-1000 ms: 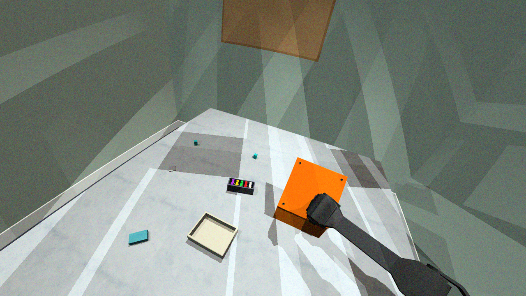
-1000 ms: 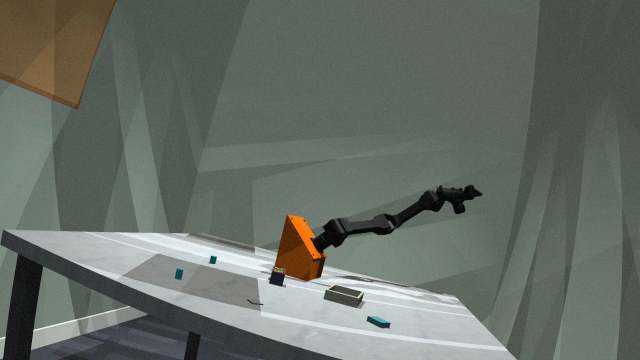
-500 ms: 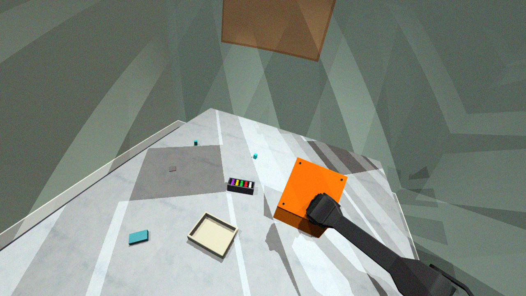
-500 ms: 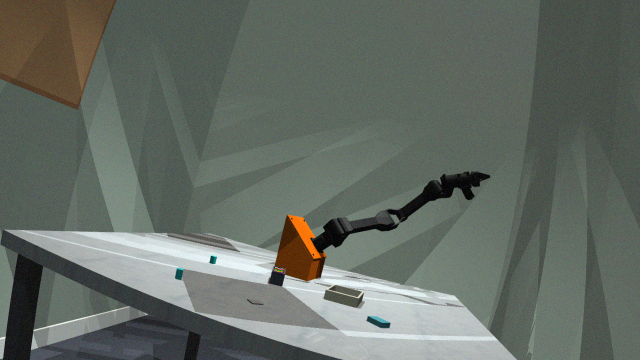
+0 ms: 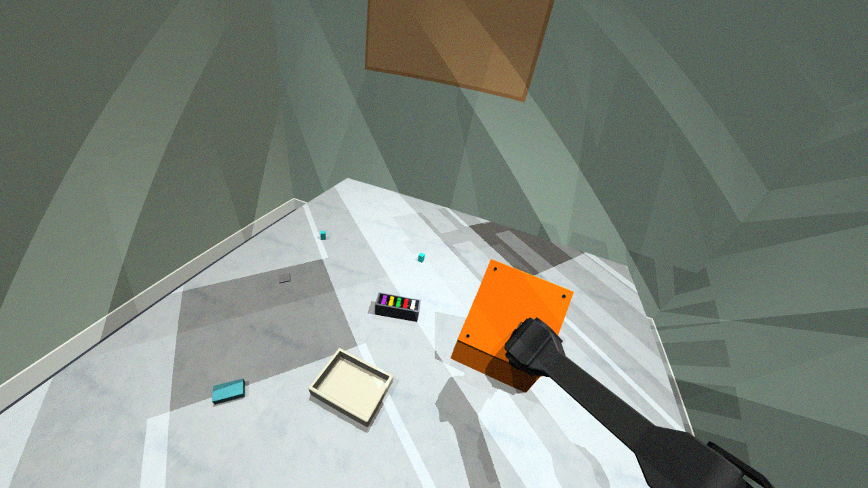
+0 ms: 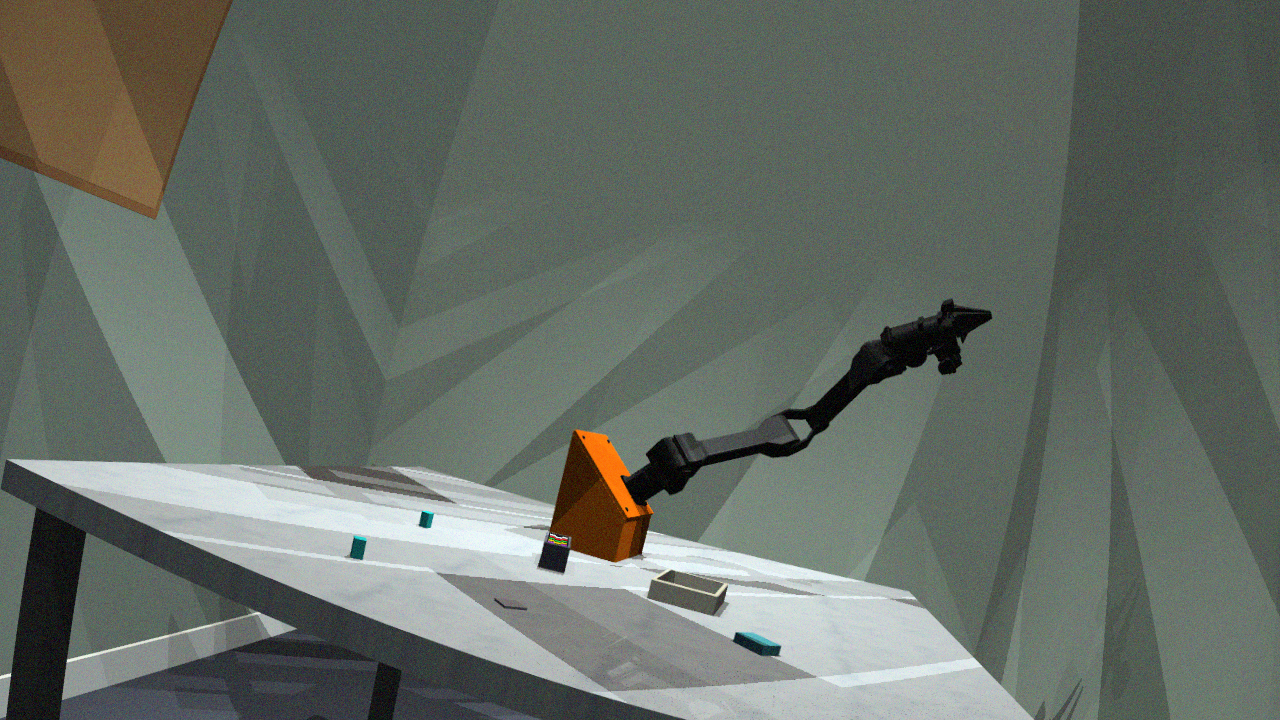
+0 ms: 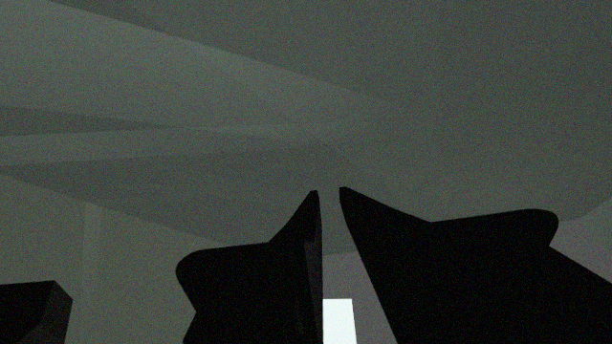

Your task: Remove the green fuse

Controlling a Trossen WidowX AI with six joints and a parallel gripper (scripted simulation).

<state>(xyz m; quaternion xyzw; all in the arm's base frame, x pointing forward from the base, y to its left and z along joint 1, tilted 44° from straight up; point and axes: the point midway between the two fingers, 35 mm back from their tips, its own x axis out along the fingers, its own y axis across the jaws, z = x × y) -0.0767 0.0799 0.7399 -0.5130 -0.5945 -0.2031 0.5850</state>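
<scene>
Now: the green fuse 41 cm ahead of my gripper tip, 60 cm to the right of it and 58 cm below it. Also, from my gripper tip: small grey tile (73 cm ahead, 50 cm to the right, 61 cm below); then flat teal block (56 cm ahead, 23 cm to the right, 60 cm below); then beige tray (37 cm ahead, 38 cm to the right, 61 cm below).
</scene>
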